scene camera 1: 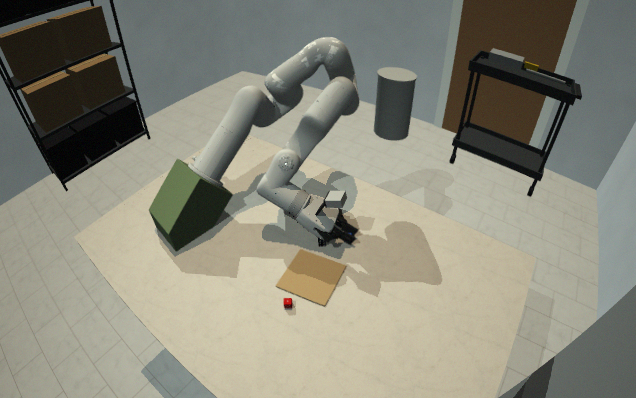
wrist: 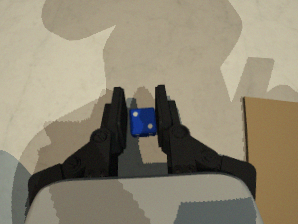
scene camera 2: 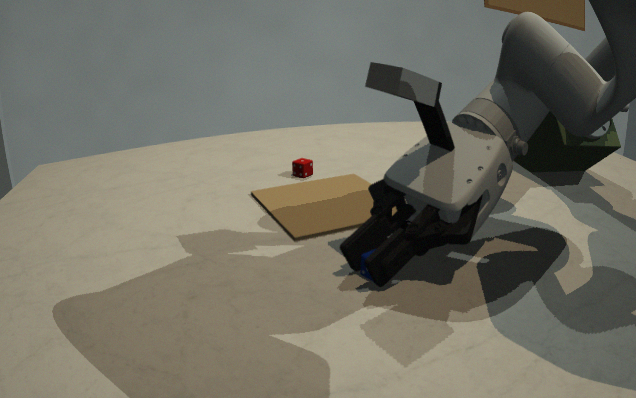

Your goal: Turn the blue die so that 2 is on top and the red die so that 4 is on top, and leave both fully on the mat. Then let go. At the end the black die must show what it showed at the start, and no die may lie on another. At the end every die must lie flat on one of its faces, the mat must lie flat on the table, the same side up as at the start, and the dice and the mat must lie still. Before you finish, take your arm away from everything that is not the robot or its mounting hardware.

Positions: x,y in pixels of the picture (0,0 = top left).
Scene:
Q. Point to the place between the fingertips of my gripper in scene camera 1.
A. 354,237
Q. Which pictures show my gripper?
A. Scene camera 1, the wrist view and scene camera 2: all of them.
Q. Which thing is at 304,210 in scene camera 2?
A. A tan mat.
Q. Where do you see a blue die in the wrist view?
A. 142,120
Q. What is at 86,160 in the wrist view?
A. My gripper.

